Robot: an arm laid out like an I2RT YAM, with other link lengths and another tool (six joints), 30 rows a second.
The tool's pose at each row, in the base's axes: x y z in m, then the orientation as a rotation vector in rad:
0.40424 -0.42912 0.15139 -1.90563 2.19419 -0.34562
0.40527 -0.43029 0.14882 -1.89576 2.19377 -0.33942
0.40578 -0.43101 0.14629 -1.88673 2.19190 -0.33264
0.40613 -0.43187 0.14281 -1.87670 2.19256 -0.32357
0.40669 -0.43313 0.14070 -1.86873 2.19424 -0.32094
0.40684 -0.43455 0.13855 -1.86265 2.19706 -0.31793
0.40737 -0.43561 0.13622 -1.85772 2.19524 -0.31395
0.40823 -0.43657 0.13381 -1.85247 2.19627 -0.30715
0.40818 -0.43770 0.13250 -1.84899 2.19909 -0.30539
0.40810 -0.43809 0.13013 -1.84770 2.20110 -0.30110
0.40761 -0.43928 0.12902 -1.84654 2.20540 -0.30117
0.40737 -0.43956 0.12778 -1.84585 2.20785 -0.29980
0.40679 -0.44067 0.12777 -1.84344 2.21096 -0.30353
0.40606 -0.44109 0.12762 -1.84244 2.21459 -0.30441
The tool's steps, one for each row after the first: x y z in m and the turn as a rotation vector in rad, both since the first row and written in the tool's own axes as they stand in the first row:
0.00104 -0.00032 0.00280 0.00211 -0.00716 0.00609
0.00170 -0.00010 0.00539 0.00432 -0.01516 0.01125
0.00253 0.00055 0.00884 0.00460 -0.02321 0.01811
0.00372 0.00051 0.01106 0.00621 -0.02651 0.02359
0.00512 0.00086 0.01320 0.00616 -0.02862 0.02841
0.00611 0.00095 0.01561 0.00762 -0.03359 0.03099
0.00696 0.00077 0.01820 0.00643 -0.03843 0.03503
0.00810 0.00107 0.01947 0.00572 -0.03891 0.03823
0.00851 0.00184 0.02171 0.00331 -0.04039 0.04007
0.00977 0.00249 0.02266 0.00156 -0.03817 0.04226
0.01009 0.00307 0.02377 -0.00005 -0.03765 0.04365
0.01127 0.00347 0.02364 0.00105 -0.03471 0.04584
0.01179 0.00414 0.02357 -0.00005 -0.03242 0.04762

